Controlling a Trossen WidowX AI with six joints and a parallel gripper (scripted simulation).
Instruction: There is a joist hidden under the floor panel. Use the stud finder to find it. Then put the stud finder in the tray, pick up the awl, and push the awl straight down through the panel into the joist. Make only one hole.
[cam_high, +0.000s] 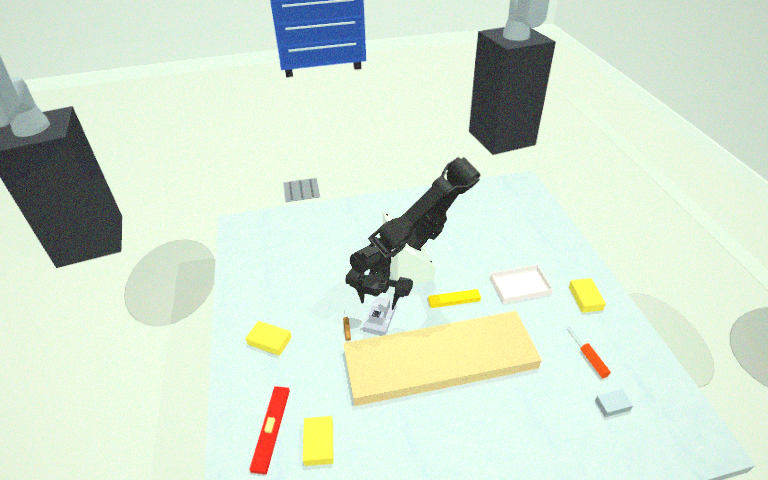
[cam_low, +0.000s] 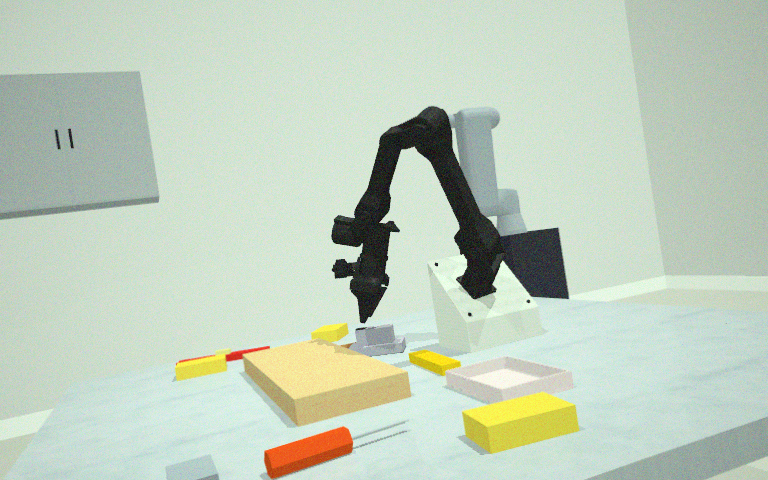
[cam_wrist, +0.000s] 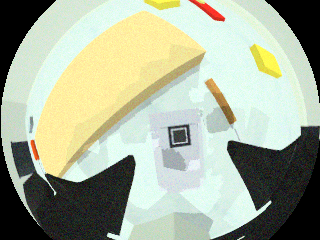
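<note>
The grey stud finder is 30 mm below my gripper tip. Round my gripper tip: yellow bar (250 mm to the left, 70 mm below, 10 mm ahead); then red level (380 mm to the right, 220 mm ahead, 60 mm below); then awl (90 mm to the right, 70 mm below, 40 mm behind).
</note>
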